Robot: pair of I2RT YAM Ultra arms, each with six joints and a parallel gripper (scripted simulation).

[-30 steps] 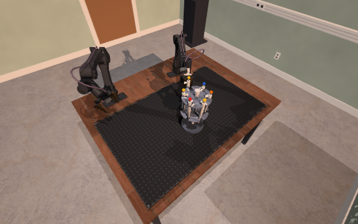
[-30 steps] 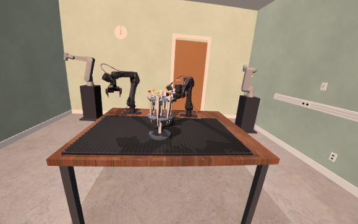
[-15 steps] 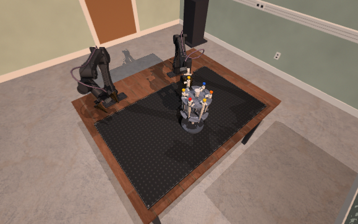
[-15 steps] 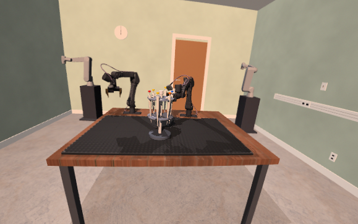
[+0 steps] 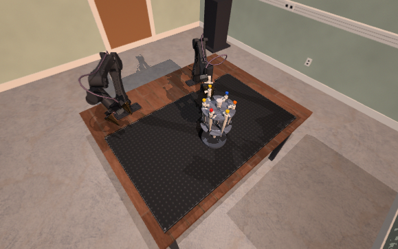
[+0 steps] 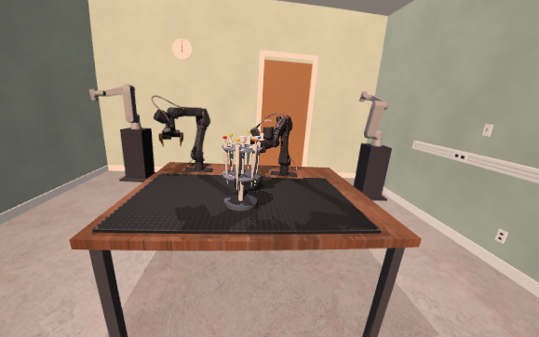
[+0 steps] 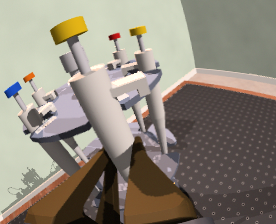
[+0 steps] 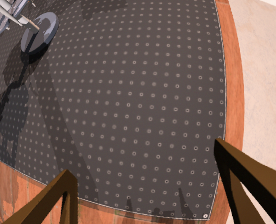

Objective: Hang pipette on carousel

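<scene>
My left gripper is now 20 mm above the pipette, 10 mm to the left of it and 10 mm past it.
</scene>
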